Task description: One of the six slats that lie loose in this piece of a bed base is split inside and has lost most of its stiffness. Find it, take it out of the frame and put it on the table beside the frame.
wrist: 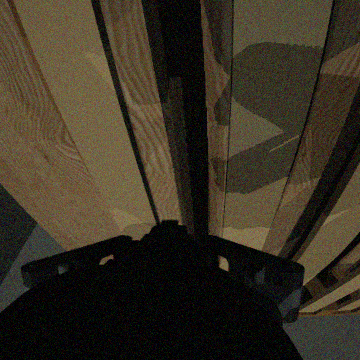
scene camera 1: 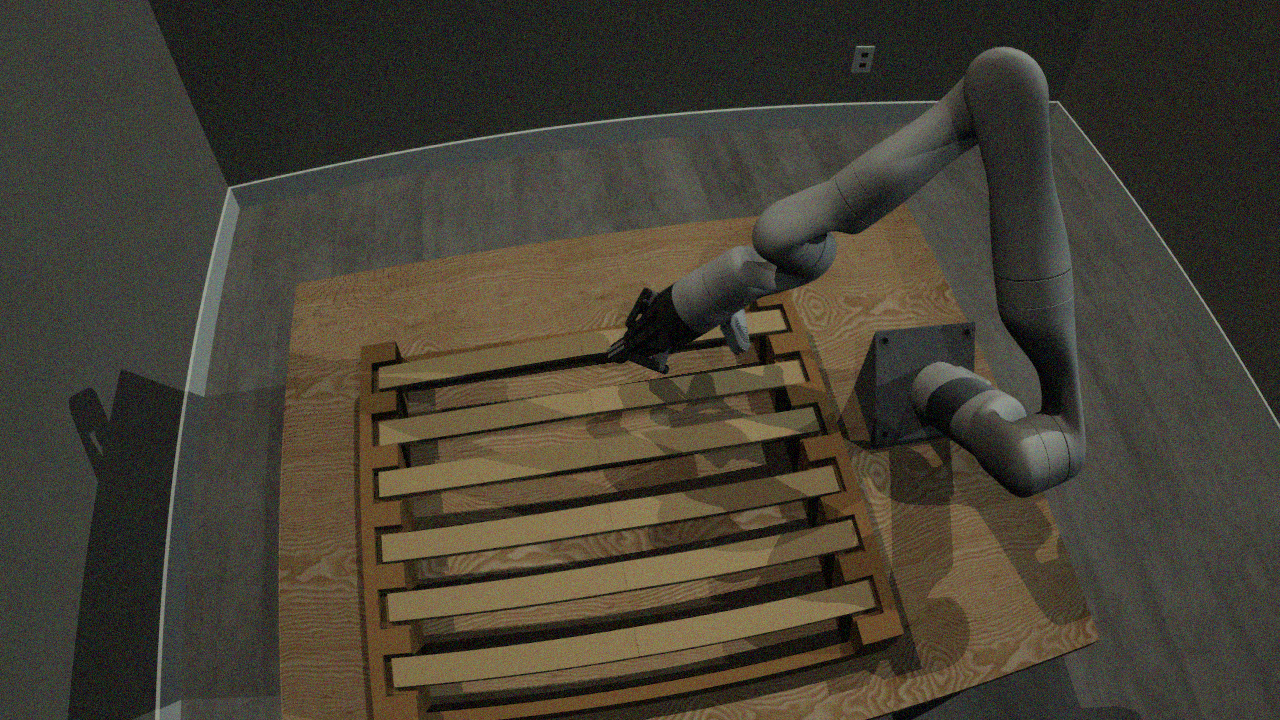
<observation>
In view: the gripper (scene camera 1: 612, 357), a slat (scene camera 1: 594, 344), a slat (scene camera 1: 642, 395) and a slat (scene camera 1: 631, 448).
The gripper also shows in the wrist view (wrist: 170, 230).
</observation>
